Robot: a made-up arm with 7 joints.
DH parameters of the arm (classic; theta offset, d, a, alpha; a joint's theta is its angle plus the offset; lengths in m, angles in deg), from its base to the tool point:
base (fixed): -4.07 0 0 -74.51
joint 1: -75.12 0.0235 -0.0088 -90
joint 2: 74 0.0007 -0.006 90
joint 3: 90 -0.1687 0.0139 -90
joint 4: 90 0.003 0.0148 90
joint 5: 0 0.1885 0 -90
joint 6: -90 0 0.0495 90
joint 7: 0 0.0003 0 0
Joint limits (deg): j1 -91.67..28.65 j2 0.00..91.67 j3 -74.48..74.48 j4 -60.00..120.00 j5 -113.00..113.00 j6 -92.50..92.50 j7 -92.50..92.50
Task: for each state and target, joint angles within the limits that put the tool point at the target. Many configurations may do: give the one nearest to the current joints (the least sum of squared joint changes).
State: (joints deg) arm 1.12 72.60 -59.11 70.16 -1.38 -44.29 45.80
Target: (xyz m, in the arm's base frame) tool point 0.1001 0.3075 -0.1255
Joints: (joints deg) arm -0.51 91.67 -43.64 46.49 -4.66 -92.50 45.80
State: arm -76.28 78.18 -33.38 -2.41 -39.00 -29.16 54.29
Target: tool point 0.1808 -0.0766 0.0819
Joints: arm -81.66 59.35 -45.31 -30.33 -35.98 -30.54 54.29
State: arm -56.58 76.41 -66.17 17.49 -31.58 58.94 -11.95
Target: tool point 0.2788 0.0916 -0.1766
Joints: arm -57.32 61.51 -67.80 9.05 -32.66 57.05 -11.95
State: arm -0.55 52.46 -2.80 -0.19 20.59 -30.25 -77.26
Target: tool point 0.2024 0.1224 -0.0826
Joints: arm 5.04 54.69 11.81 -19.10 17.83 -38.12 -77.26
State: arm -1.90 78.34 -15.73 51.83 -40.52 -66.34 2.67
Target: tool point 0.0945 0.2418 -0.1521
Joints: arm 25.12 87.82 -23.13 17.36 -32.89 -92.50 2.67
